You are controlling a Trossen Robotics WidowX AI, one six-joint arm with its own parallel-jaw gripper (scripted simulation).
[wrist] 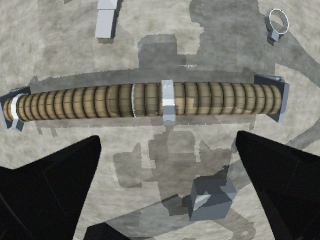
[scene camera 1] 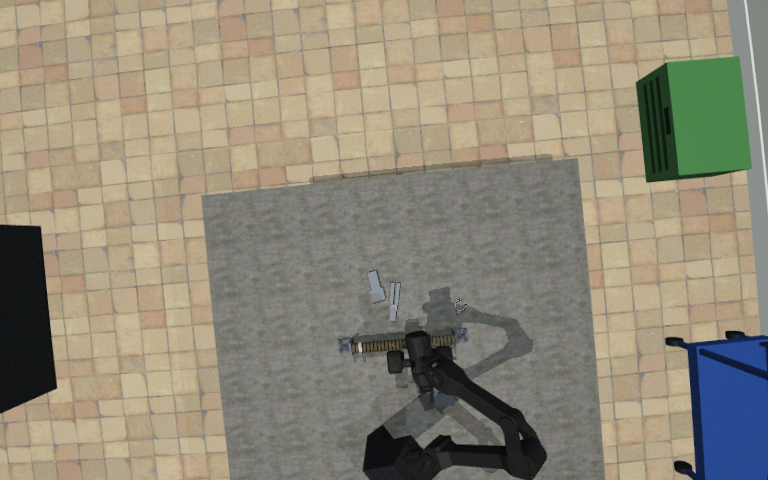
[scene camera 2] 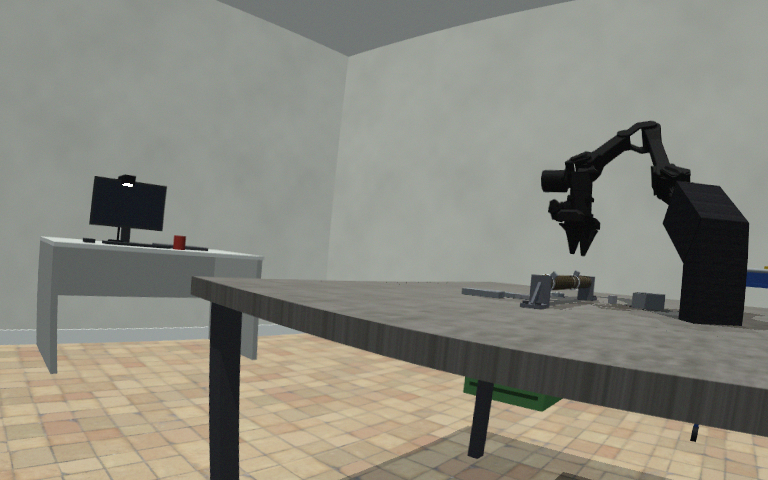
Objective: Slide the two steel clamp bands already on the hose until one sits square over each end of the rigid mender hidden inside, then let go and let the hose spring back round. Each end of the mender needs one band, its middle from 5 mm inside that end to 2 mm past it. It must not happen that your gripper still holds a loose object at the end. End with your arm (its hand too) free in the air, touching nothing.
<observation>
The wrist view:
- gripper: 169, 140
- grey block: 211, 199
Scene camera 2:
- gripper: 577, 255
</observation>
